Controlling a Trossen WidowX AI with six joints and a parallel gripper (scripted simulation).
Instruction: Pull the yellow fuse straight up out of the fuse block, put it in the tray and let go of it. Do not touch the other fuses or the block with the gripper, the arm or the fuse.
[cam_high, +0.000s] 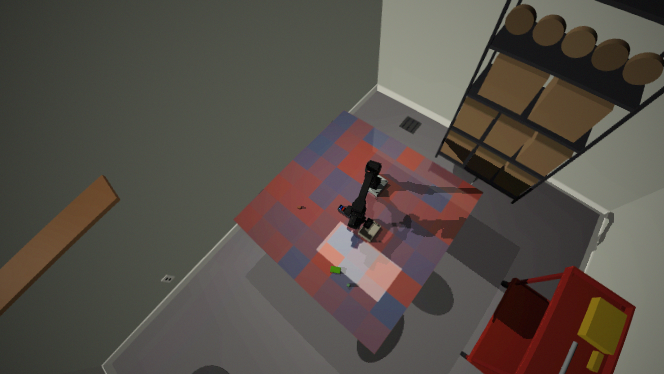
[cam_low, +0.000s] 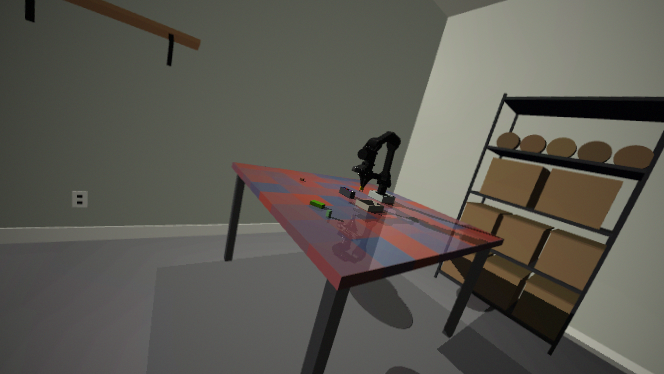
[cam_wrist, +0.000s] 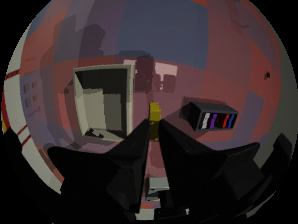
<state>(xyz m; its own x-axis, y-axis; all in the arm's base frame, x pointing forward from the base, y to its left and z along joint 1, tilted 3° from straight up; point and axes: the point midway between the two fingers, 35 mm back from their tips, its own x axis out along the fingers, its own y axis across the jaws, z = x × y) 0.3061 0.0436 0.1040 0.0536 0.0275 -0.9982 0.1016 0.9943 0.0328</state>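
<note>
The tray lies 9 cm below my gripper tip, 8 cm to the left of it and 1 cm behind it. Also, from my gripper tip: yellow fuse: 1 cm below; small green piece: 38 cm ahead, 14 cm to the left, 8 cm below; green block: 34 cm ahead, 9 cm below, 1 cm to the left.
</note>
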